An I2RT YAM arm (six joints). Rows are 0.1 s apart.
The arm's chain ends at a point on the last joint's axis. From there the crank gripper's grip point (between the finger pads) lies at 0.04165 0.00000 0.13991 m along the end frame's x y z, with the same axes.
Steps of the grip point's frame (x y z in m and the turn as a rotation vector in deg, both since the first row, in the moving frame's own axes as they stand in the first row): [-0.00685 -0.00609 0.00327 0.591 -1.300 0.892]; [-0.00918 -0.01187 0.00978 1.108 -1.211 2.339]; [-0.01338 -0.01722 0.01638 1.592 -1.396 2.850]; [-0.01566 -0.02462 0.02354 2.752 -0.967 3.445]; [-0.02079 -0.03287 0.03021 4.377 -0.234 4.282]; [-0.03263 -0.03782 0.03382 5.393 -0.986 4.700]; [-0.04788 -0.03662 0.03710 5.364 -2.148 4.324]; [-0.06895 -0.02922 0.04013 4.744 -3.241 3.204]
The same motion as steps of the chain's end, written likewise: [-0.00367 -0.00527 0.00237 0.591 -1.300 0.892]; [-0.00624 -0.01080 0.00894 1.108 -1.211 2.339]; [-0.01001 -0.01531 0.01543 1.592 -1.396 2.850]; [-0.01342 -0.02032 0.02296 2.752 -0.967 3.445]; [-0.02050 -0.02528 0.03033 4.377 -0.234 4.282]; [-0.03062 -0.02796 0.03358 5.393 -0.986 4.700]; [-0.04299 -0.02642 0.03611 5.364 -2.148 4.324]; [-0.06125 -0.01967 0.03839 4.744 -3.241 3.204]
